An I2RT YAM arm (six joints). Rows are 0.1 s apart.
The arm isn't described. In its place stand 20 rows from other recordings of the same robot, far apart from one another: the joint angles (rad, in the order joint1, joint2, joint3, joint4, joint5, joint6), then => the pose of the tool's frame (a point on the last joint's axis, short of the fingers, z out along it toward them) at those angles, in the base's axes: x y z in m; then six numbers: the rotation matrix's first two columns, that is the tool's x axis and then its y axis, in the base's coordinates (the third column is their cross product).
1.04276, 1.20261, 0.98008, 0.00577, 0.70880, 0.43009 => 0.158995 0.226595 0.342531 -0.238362 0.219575 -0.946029 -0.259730 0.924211 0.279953
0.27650, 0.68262, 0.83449, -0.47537, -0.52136, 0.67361 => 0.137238 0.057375 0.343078 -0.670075 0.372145 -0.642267 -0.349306 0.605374 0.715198
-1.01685, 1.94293, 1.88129, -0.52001, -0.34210, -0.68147 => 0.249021 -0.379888 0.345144 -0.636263 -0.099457 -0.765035 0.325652 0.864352 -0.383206
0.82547, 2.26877, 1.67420, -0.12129, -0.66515, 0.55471 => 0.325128 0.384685 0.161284 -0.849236 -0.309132 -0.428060 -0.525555 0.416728 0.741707
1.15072, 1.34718, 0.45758, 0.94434, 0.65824, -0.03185 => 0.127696 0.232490 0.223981 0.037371 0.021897 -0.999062 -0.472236 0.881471 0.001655
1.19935, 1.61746, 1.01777, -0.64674, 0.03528, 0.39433 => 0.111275 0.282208 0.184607 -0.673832 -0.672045 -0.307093 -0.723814 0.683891 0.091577
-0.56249, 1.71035, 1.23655, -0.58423, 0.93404, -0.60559 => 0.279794 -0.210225 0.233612 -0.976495 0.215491 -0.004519 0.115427 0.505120 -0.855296
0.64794, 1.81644, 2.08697, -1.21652, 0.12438, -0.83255 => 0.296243 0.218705 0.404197 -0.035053 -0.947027 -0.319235 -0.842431 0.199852 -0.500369
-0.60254, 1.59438, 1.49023, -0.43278, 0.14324, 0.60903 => 0.301961 -0.213879 0.355758 0.033055 0.664499 -0.746558 0.784056 0.445989 0.431683
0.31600, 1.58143, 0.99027, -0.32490, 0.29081, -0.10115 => 0.312554 0.091453 0.205010 -0.736775 -0.342670 -0.582872 -0.207218 0.935015 -0.287763
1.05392, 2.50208, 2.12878, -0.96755, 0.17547, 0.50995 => 0.255794 0.437432 0.131394 -0.828194 -0.484384 -0.281897 -0.495074 0.868058 -0.037092
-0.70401, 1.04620, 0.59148, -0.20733, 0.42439, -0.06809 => 0.156821 -0.152398 0.222864 -0.524473 0.364025 -0.769684 0.803597 0.510364 -0.306203
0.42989, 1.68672, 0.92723, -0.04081, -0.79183, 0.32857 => 0.297122 0.164098 0.179500 -0.857254 -0.143644 -0.494452 -0.493104 0.505439 0.708082
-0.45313, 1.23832, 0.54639, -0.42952, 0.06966, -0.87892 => 0.186230 -0.093435 0.154287 -0.873887 -0.428894 -0.228847 -0.327648 0.867412 -0.374490
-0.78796, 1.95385, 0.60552, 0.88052, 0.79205, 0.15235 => 0.207459 -0.244452 0.088001 -0.170787 0.322800 -0.930931 0.983328 -0.004033 -0.181798
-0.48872, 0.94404, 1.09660, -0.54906, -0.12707, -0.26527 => 0.177845 -0.089458 0.381644 -0.424092 -0.069027 -0.902985 0.260424 0.945680 -0.194601
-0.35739, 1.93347, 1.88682, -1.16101, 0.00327, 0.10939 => 0.374799 -0.140084 0.306386 -0.832176 0.427291 -0.353418 0.444423 0.895104 0.035740
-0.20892, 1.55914, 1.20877, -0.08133, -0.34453, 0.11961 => 0.359827 -0.063997 0.304760 -0.418908 0.203623 -0.884903 -0.055290 0.967004 0.248690
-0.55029, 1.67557, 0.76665, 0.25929, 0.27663, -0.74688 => 0.277659 -0.181752 0.154187 -0.846036 -0.247665 -0.472108 0.154909 0.733137 -0.662203
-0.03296, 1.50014, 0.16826, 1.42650, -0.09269, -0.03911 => 0.226579 -0.004174 0.163342 0.096673 -0.042141 -0.994424 -0.055543 0.997318 -0.047663
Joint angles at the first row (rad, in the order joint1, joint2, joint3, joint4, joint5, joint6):
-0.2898, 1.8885, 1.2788, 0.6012, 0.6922, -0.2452
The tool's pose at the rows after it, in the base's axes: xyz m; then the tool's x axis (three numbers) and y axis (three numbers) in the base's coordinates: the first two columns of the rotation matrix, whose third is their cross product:
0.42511 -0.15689 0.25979 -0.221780 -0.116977 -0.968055 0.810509 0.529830 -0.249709
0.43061 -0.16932 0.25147 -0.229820 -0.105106 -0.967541 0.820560 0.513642 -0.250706
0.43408 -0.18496 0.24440 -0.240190 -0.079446 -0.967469 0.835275 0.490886 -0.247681
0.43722 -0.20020 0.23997 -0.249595 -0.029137 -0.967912 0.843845 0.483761 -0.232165
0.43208 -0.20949 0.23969 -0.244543 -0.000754 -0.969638 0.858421 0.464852 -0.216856
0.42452 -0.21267 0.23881 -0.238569 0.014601 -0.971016 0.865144 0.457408 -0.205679
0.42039 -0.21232 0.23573 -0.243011 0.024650 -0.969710 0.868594 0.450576 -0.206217
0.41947 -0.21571 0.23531 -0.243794 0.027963 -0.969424 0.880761 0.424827 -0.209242
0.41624 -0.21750 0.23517 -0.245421 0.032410 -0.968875 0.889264 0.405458 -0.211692
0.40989 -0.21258 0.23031 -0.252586 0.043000 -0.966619 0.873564 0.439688 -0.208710
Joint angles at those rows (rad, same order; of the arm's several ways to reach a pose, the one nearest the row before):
-0.3033, 1.9509, 1.3208, 0.6006, 0.6942, -0.2335
-0.3254, 1.9949, 1.3537, 0.5998, 0.6939, -0.2271
-0.3543, 2.0342, 1.3930, 0.5739, 0.6972, -0.2074
-0.3824, 2.0652, 1.4461, 0.4943, 0.6871, -0.1561
-0.4042, 2.0613, 1.4486, 0.4656, 0.6902, -0.1260
-0.4168, 2.0423, 1.4207, 0.4634, 0.6872, -0.1079
-0.4193, 2.0326, 1.3982, 0.4633, 0.6935, -0.0996
-0.4254, 2.0376, 1.4035, 0.4633, 0.7164, -0.0998
-0.4308, 2.0317, 1.3950, 0.4633, 0.7327, -0.0984
-0.4289, 2.0068, 1.3467, 0.4648, 0.6983, -0.0862

